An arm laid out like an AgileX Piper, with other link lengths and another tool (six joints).
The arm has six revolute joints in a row. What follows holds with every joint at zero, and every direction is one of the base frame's. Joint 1 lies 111.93 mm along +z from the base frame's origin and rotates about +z. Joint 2 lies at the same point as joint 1 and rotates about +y. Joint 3 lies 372.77 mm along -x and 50.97 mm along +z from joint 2 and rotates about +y. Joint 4 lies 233.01 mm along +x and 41.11 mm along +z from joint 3 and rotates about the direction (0.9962, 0, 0.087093). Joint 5 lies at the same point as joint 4 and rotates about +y. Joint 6 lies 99.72 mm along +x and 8.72 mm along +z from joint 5 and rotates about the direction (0.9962, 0, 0.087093). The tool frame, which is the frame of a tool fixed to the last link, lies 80.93 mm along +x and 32 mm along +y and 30.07 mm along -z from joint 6; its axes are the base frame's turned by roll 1.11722, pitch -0.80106 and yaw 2.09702 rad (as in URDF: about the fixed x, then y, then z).
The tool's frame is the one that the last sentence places.
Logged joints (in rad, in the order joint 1, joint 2, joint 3, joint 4, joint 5, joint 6), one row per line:
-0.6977, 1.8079, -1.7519, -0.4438, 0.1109, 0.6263
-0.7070, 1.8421, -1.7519, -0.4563, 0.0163, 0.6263
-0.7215, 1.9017, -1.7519, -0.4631, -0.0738, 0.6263
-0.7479, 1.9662, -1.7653, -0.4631, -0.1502, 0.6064
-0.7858, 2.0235, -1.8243, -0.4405, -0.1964, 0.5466
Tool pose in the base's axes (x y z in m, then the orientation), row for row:
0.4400, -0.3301, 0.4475, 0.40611, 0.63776, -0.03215, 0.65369
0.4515, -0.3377, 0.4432, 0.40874, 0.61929, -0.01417, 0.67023
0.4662, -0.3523, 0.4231, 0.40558, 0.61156, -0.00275, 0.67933
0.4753, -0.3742, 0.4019, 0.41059, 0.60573, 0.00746, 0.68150
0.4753, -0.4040, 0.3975, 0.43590, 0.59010, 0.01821, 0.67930
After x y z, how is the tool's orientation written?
As a quaternion, w x y z.
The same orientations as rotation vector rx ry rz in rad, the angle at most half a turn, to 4 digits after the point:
1.6088, -0.0811, 1.6490
1.5603, -0.0357, 1.6887
1.5431, -0.0069, 1.7141
1.5249, 0.0188, 1.7156
1.4684, 0.0453, 1.6903

